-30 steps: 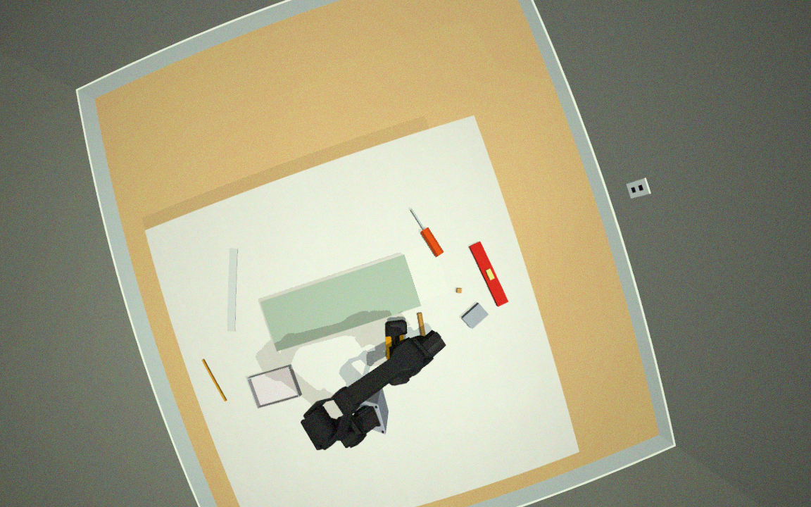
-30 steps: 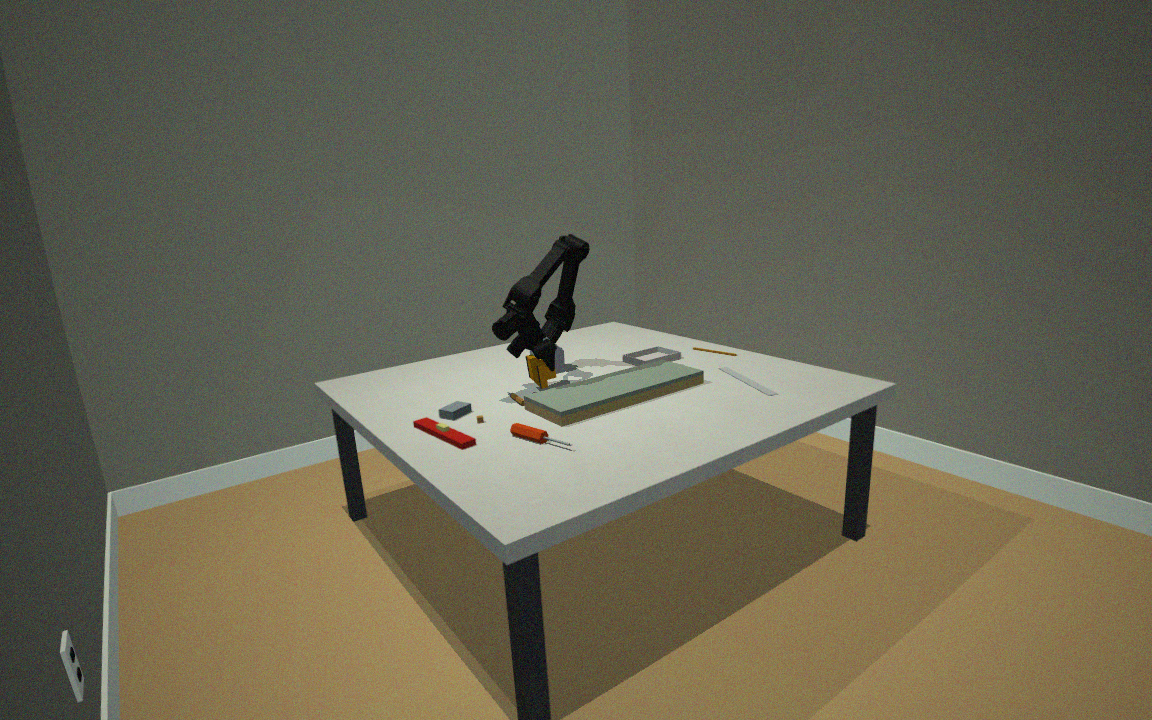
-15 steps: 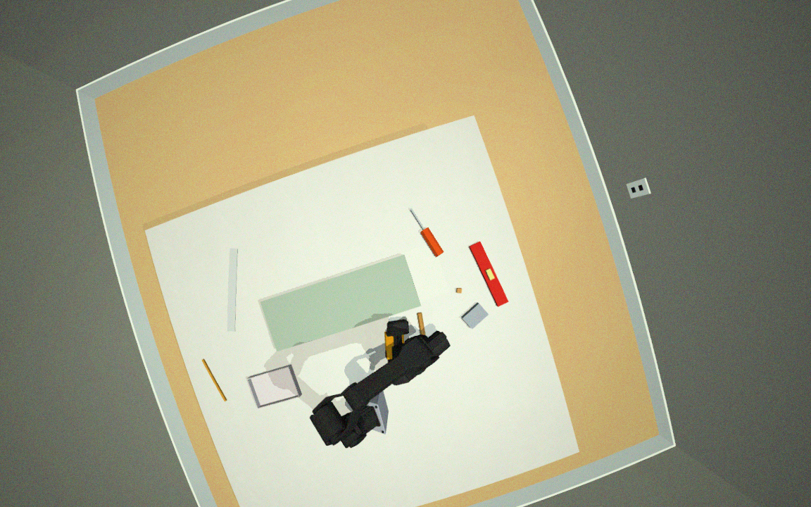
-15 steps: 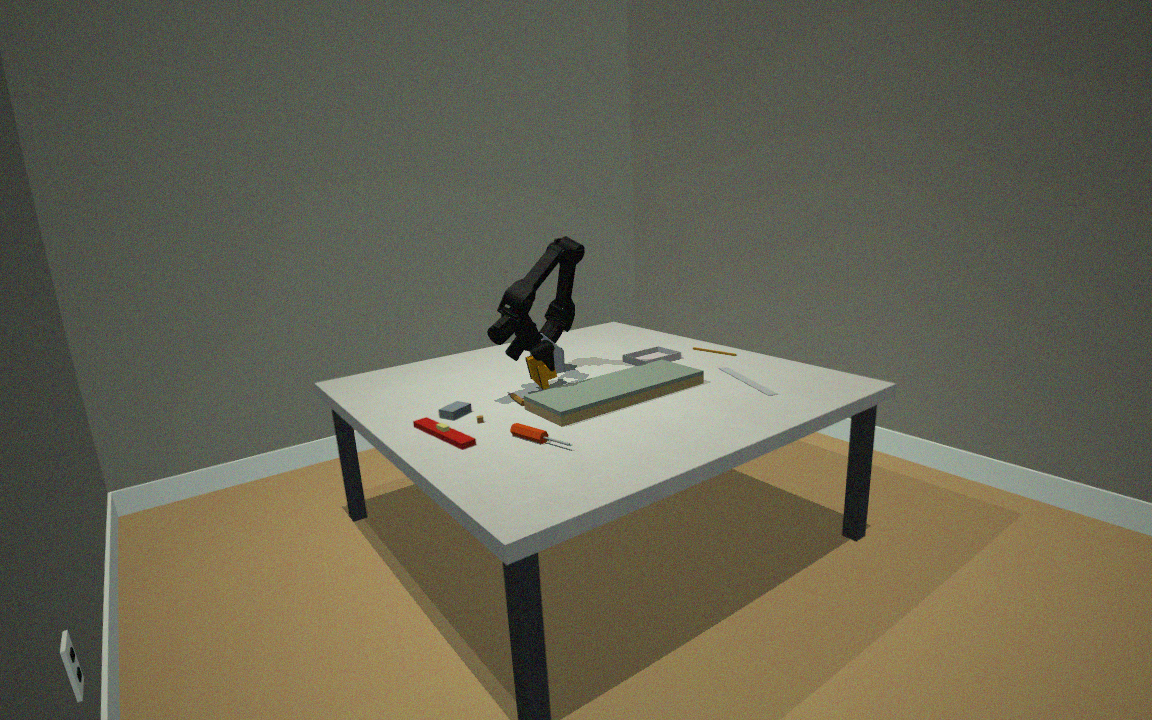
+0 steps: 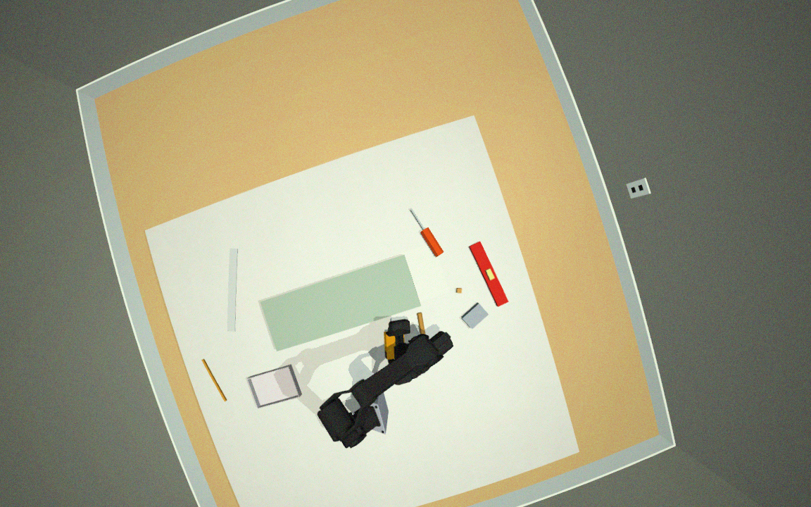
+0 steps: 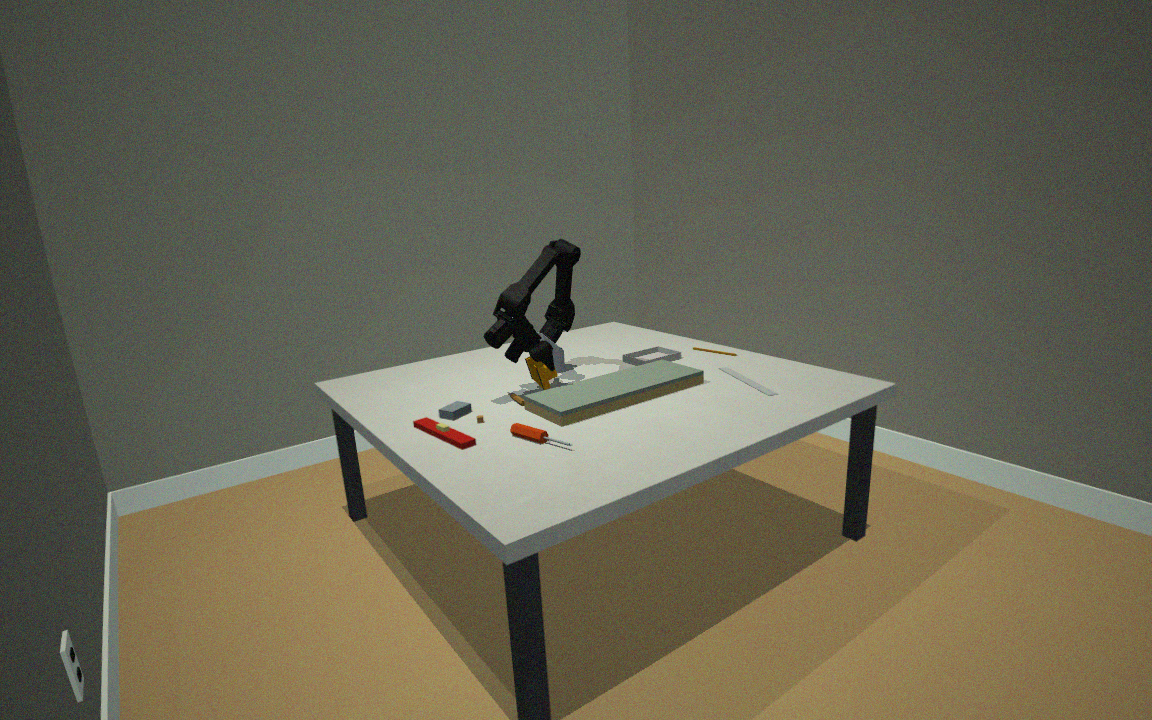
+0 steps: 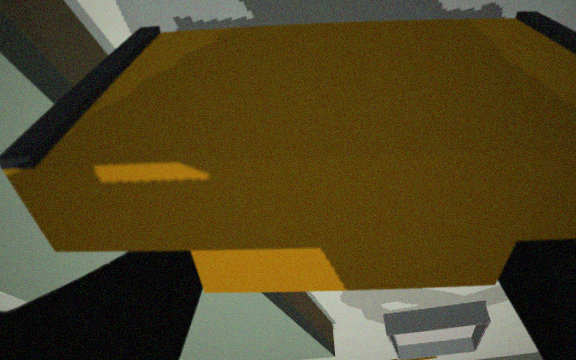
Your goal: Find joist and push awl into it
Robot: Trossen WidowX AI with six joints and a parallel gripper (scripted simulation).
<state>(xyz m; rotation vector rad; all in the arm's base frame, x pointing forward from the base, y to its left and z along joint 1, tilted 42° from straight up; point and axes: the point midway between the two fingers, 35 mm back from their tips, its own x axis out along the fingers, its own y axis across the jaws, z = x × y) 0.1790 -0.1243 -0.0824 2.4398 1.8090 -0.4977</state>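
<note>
Right now my gripper tip is 20 mm past the yellow stud finder. Also, from my gripper tip: awl 110 mm to the right, 70 mm below, 20 mm behind; then grey block 300 mm to the right, 60 mm below, 30 mm behind; then small brown cube 290 mm to the right, 70 mm below, 70 mm ahead.
</note>
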